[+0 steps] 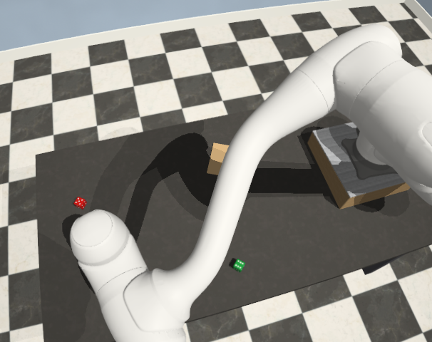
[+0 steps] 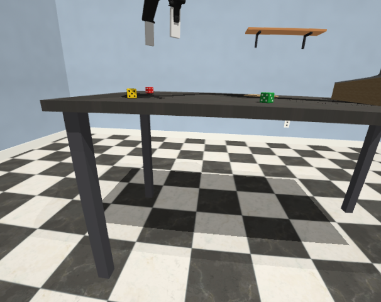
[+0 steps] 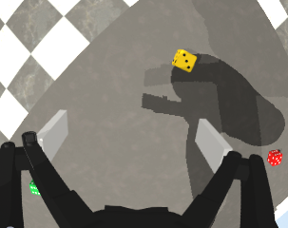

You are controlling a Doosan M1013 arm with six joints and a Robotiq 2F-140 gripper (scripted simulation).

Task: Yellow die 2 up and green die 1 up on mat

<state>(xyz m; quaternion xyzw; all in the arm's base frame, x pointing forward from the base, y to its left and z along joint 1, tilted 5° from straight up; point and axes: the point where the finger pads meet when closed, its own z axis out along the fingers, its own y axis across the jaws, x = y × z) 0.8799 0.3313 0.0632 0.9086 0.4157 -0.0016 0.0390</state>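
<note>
The yellow die lies 160 mm below my hand, 110 mm ahead of it and 10 mm to the right of it. Round my hand: tan mat: 450 mm to the right, 360 mm behind, 170 mm below; then red die: 350 mm to the right, 200 mm ahead, 160 mm below; then green die: 320 mm behind, 160 mm below, 40 mm to the right.
</note>
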